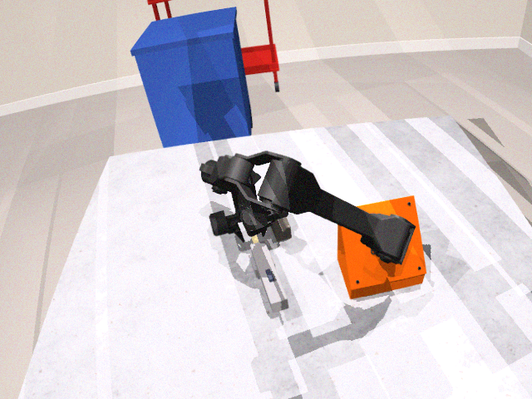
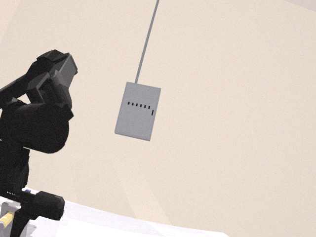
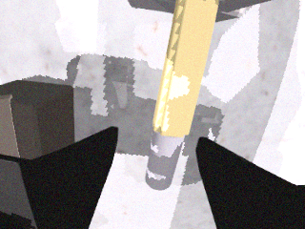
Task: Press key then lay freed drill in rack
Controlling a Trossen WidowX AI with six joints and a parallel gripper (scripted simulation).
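Now: gripper tip 5 cm to the right of the yellow drill, 3 cm below it and 1 cm past it. From my gripper tip the other things lie so: small blue key (18 cm to the left, 5 cm behind, 4 cm above); then housing block (15 cm to the left, 4 cm behind, 3 cm above).
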